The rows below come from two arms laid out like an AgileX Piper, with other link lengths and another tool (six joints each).
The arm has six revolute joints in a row. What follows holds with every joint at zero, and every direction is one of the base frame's.
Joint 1 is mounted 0.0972 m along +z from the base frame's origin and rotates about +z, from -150.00 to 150.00 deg.
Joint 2 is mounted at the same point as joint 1 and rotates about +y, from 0.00 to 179.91 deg.
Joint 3 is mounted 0.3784 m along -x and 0.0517 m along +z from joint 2 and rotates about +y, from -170.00 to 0.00 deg.
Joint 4 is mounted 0.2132 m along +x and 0.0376 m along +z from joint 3 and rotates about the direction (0.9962, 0, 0.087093), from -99.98 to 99.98 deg.
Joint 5 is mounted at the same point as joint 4 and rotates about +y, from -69.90 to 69.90 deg.
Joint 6 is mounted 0.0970 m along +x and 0.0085 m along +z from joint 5 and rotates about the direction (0.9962, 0, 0.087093), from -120.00 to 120.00 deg.
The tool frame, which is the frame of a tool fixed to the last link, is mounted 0.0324 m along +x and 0.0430 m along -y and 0.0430 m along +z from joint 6; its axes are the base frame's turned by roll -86.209, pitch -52.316 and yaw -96.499 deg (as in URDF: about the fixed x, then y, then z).
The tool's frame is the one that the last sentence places.
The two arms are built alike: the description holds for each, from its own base.
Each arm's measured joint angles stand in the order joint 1, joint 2, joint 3, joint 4, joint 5, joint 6.
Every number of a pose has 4 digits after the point. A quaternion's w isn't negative.
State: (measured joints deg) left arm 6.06 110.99 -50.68 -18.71 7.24 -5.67; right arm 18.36 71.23 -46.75 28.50 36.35 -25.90
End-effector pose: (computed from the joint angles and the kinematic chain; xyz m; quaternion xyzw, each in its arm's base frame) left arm 0.4323 0.0176 0.1736 0.9684 -0.0741 0.2376 0.0164; right arm 0.2427 0.0785 0.3328 -0.9430 0.0995 -0.2205 0.2283
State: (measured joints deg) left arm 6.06 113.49 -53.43 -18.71 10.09 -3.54; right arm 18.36 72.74 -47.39 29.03 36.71 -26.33
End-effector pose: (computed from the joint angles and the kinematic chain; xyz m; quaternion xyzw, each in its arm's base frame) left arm 0.4427 0.0145 0.1614 0.9713 -0.0941 0.2173 0.0233; right arm 0.2495 0.0819 0.3293 -0.9455 0.0991 -0.2108 0.2276
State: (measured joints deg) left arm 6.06 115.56 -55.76 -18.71 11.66 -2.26; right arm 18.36 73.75 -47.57 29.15 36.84 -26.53
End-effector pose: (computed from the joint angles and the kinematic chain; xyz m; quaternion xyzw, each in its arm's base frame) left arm 0.4525 0.0131 0.1525 0.9721 -0.1062 0.2072 0.0270; right arm 0.2536 0.0836 0.3255 -0.9477 0.0988 -0.2037 0.2251
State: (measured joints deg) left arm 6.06 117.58 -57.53 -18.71 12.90 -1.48; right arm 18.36 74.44 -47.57 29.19 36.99 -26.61
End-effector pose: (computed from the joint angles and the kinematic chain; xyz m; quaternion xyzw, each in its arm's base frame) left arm 0.4601 0.0122 0.1419 0.9736 -0.1135 0.1955 0.0314; right arm 0.2559 0.0847 0.3221 -0.9496 0.0990 -0.1974 0.2227
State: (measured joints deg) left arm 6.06 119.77 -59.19 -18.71 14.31 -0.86; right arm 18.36 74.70 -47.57 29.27 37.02 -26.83
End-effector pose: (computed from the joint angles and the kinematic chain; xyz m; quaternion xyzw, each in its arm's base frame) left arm 0.4666 0.0112 0.1290 0.9756 -0.1195 0.1804 0.0374; right arm 0.2569 0.0853 0.3209 -0.9502 0.0979 -0.1955 0.2219
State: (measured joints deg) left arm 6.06 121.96 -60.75 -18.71 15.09 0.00; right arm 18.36 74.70 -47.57 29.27 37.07 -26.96
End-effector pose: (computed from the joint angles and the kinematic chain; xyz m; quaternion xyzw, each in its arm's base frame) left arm 0.4733 0.0106 0.1162 0.9765 -0.1271 0.1690 0.0406; right arm 0.2568 0.0854 0.3209 -0.9504 0.0967 -0.1954 0.2216
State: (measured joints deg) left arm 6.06 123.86 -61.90 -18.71 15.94 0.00; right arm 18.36 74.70 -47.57 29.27 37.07 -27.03
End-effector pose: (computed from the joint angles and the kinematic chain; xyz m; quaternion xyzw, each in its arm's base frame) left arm 0.4777 0.0104 0.1039 0.9784 -0.1272 0.1564 0.0459; right arm 0.2568 0.0855 0.3209 -0.9505 0.0961 -0.1956 0.2215
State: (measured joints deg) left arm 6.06 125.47 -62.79 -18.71 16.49 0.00; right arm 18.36 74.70 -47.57 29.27 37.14 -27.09
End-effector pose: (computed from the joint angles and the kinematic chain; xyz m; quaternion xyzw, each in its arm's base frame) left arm 0.4811 0.0103 0.0932 0.9798 -0.1271 0.1463 0.0497; right arm 0.2567 0.0856 0.3209 -0.9507 0.0955 -0.1952 0.2214
